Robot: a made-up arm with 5 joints. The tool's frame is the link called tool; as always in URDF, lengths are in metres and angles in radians.
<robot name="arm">
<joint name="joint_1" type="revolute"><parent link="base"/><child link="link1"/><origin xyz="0 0 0.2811" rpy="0 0 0"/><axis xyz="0 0 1"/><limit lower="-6.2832" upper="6.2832"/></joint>
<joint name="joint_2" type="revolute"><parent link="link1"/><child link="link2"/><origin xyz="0 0 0" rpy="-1.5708 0 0"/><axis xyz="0 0 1"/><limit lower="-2.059" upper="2.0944"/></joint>
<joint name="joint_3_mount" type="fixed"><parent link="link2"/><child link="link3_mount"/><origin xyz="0.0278 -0.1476 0" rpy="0 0 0"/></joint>
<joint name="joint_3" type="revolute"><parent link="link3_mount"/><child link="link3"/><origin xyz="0.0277 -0.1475 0" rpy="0 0 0"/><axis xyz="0 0 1"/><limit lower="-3.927" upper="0.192"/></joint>
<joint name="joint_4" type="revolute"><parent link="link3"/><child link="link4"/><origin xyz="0.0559 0.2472 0" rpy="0 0 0"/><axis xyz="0 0 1"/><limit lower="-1.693" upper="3.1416"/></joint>
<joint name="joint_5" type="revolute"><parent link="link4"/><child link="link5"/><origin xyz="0.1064 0.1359 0" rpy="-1.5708 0 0"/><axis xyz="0 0 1"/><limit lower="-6.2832" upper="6.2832"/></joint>
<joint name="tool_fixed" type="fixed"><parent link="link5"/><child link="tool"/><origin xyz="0 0 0" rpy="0 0 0"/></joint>
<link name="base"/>
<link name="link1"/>
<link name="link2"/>
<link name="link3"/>
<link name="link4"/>
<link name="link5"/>
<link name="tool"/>
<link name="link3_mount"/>
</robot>
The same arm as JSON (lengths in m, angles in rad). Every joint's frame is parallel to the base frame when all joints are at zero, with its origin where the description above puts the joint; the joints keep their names.
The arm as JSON. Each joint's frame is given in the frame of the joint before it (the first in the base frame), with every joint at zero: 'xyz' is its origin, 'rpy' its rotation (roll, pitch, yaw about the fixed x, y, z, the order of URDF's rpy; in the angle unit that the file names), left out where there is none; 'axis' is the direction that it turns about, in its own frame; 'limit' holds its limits. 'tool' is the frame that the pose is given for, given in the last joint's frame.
{"units": {"length": "m", "angle": "rad"}, "joints": [
  {"name": "joint_1", "type": "revolute", "origin": {"xyz": [0.0, 0.0, 0.2811]}, "axis": "+z", "limit": {"lower": -6.2832, "upper": 6.2832}},
  {"name": "joint_2", "type": "revolute", "origin": {"xyz": [0.0, 0.0, 0.0]}, "axis": "+y", "limit": {"lower": -2.059, "upper": 2.0944}},
  {"name": "joint_3", "type": "revolute", "origin": {"xyz": [0.0555, 0.0, 0.2951]}, "axis": "+y", "limit": {"lower": -3.927, "upper": 0.192}},
  {"name": "joint_4", "type": "revolute", "origin": {"xyz": [0.0559, 0.0, -0.2472]}, "axis": "+y", "limit": {"lower": -1.693, "upper": 3.1416}},
  {"name": "joint_5", "type": "revolute", "origin": {"xyz": [0.1064, 0.0, -0.1359]}, "axis": "-z", "limit": {"lower": -6.2832, "upper": 6.2832}}
], "tool": {"origin": {"xyz": [0.0, 0.0, 0.0], "rpy": [3.1416, 0.0, 0.0]}}}

